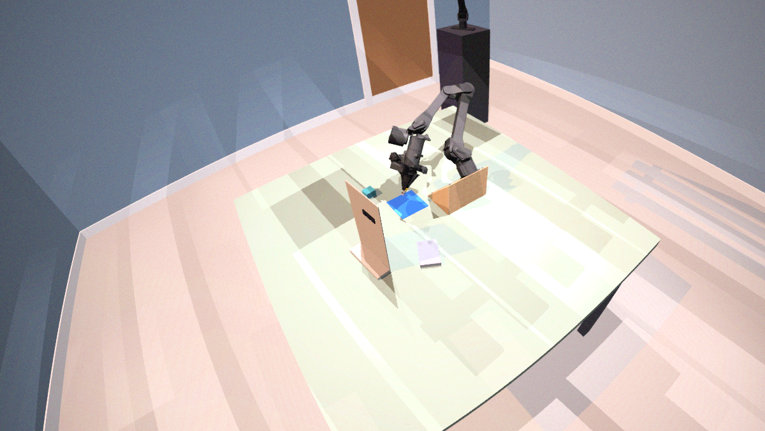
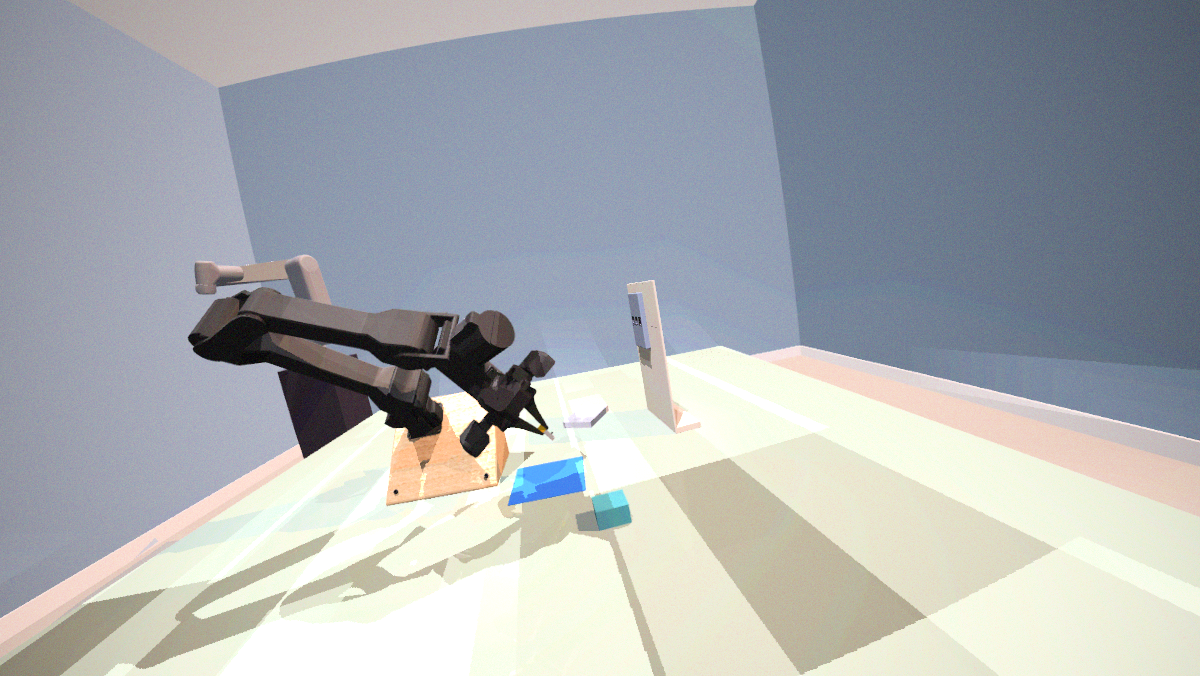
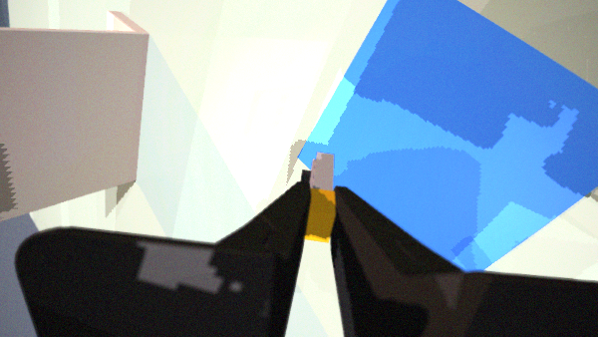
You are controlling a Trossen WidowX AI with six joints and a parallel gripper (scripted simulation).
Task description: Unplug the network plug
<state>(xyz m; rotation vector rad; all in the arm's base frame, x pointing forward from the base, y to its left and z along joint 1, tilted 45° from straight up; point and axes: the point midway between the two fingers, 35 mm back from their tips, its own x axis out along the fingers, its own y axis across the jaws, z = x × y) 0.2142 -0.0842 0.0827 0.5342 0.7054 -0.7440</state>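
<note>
Right now the blue marked square is 1 cm behind my gripper tip, 1 cm to the right of it and 8 cm below it. From my gripper tip the other things lie so: network plug (right at my gripper tip); upright panel (23 cm ahead, 16 cm to the left, 5 cm above); teal block (8 cm ahead, 15 cm to the right, 7 cm below).
</note>
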